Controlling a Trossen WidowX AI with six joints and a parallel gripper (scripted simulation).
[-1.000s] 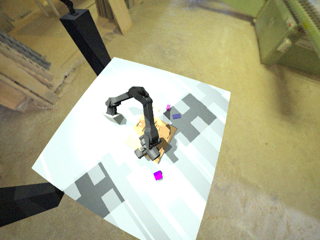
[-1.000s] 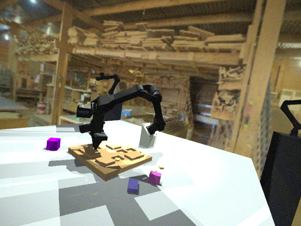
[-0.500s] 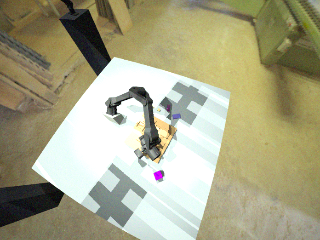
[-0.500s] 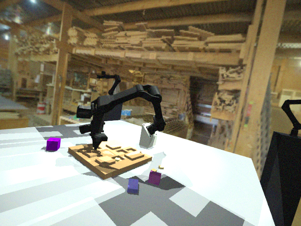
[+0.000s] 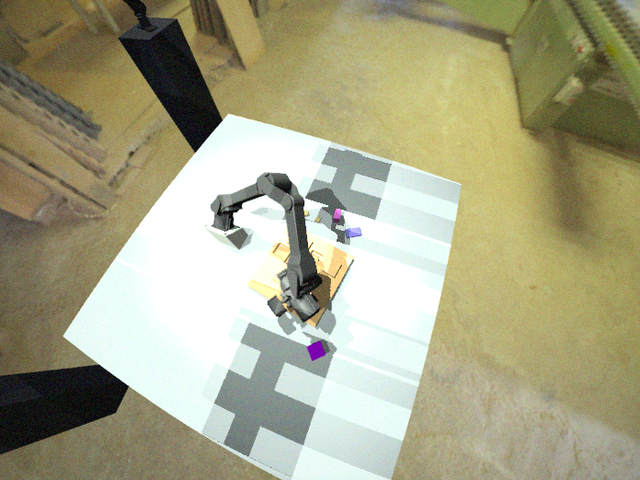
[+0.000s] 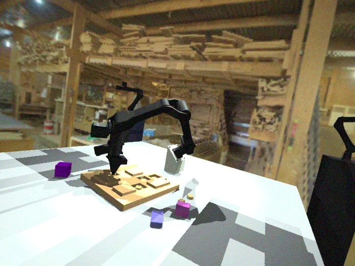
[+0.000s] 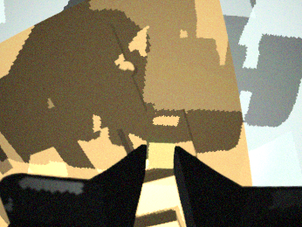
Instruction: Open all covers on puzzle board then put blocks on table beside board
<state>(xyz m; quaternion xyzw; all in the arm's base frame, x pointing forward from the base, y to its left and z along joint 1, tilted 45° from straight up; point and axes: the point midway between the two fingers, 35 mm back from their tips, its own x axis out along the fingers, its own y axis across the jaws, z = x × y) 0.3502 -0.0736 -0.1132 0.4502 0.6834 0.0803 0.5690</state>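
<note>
The tan puzzle board is 110 mm to the left of my gripper tip and 10 mm behind it. Also, from my gripper tip: pink block: 360 mm to the left, 30 mm ahead; then purple block: 150 mm to the right, 120 mm ahead; then lavender block: 310 mm to the left, 120 mm ahead, 20 mm below.
</note>
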